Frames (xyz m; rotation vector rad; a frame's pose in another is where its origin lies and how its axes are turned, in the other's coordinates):
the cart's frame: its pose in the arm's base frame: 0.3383 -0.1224 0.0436 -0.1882 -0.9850 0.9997
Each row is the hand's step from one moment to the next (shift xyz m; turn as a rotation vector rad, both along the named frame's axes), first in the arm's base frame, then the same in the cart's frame.
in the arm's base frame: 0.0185 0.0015 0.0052 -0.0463 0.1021 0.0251
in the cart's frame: 0.0075 -0.0135 -0.0116 0.0866 0.0725 0.0209
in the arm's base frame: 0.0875 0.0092 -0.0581 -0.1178 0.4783 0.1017
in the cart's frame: -0.0134 -0.0172 -0.1031 0.4130 0.2869 0.0130
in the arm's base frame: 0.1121 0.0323 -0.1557 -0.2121 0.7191 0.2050
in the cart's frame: -0.0506 0.0339 -0.1848 0.6466 0.4245 0.0764
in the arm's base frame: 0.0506 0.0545 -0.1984 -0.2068 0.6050 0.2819
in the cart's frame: -0.0698 0.1078 -0.1685 0.6057 0.3149 0.1490
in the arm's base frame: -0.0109 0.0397 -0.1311 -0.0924 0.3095 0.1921
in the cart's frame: -0.0507 0.1008 -0.0784 0.3413 0.1266 0.0935
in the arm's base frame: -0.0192 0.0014 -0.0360 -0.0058 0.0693 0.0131
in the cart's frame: -0.0240 0.0324 -0.0064 0.0607 0.0355 -0.0077
